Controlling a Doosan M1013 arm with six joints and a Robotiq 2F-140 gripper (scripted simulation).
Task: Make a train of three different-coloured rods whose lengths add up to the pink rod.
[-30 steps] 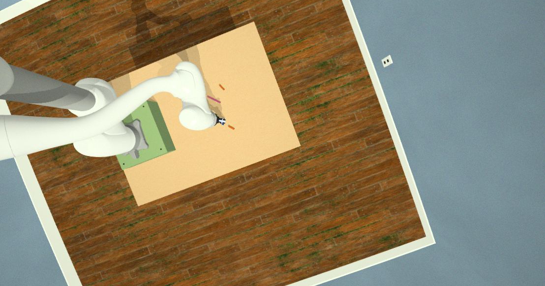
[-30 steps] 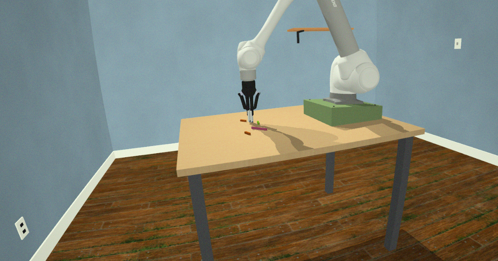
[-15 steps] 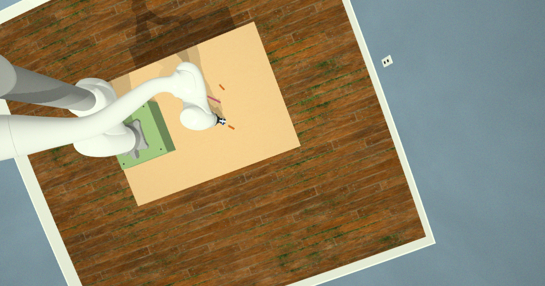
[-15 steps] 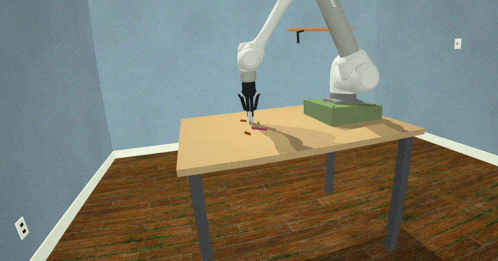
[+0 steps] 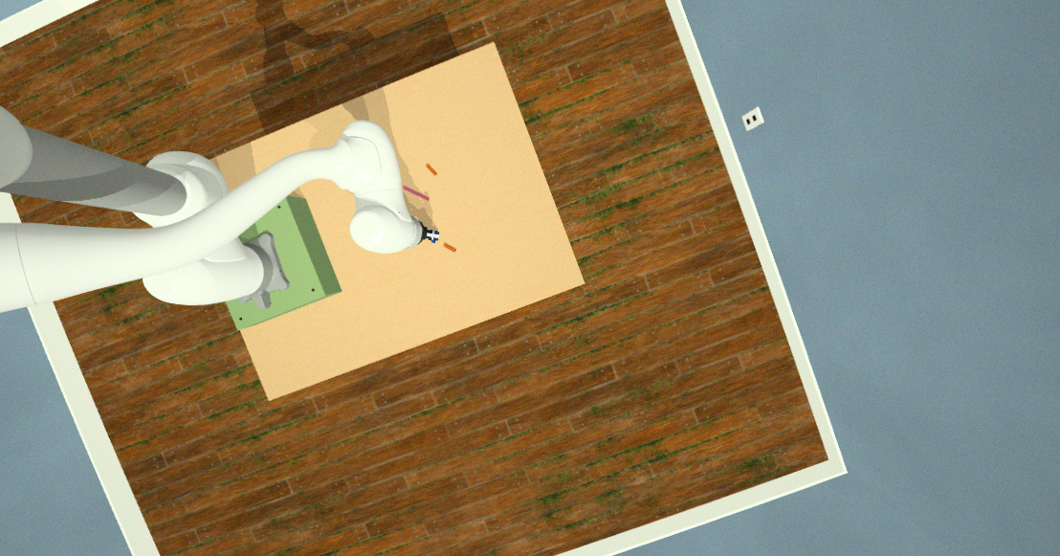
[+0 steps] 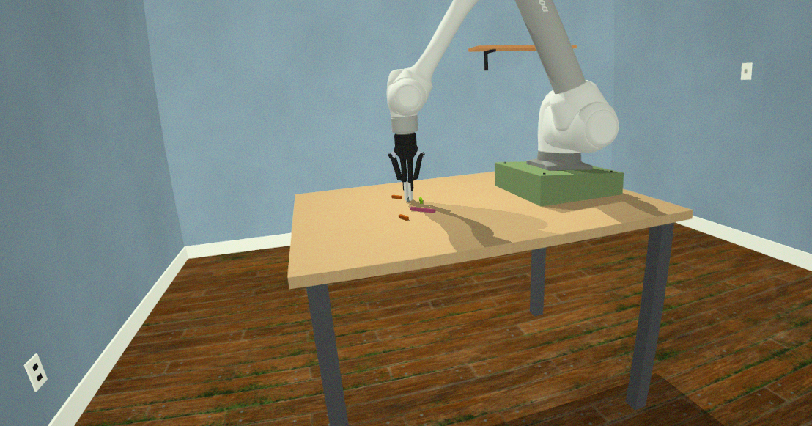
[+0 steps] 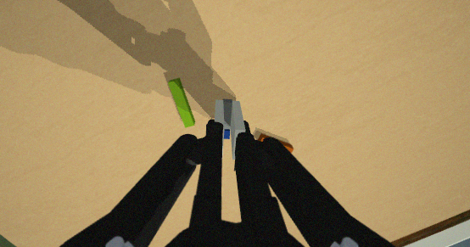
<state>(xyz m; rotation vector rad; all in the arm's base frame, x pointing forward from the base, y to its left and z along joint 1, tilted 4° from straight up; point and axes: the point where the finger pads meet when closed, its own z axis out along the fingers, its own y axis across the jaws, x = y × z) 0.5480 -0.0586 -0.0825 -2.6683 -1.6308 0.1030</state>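
Right now the grey rod is 30 mm below my hand. The rest, counted from my hand: blue rod (30 mm below, 20 mm to the right, 10 mm behind); lime rod (40 mm behind, 30 mm to the left, 30 mm below); pink rod (150 mm to the left, 30 mm below, 20 mm behind).
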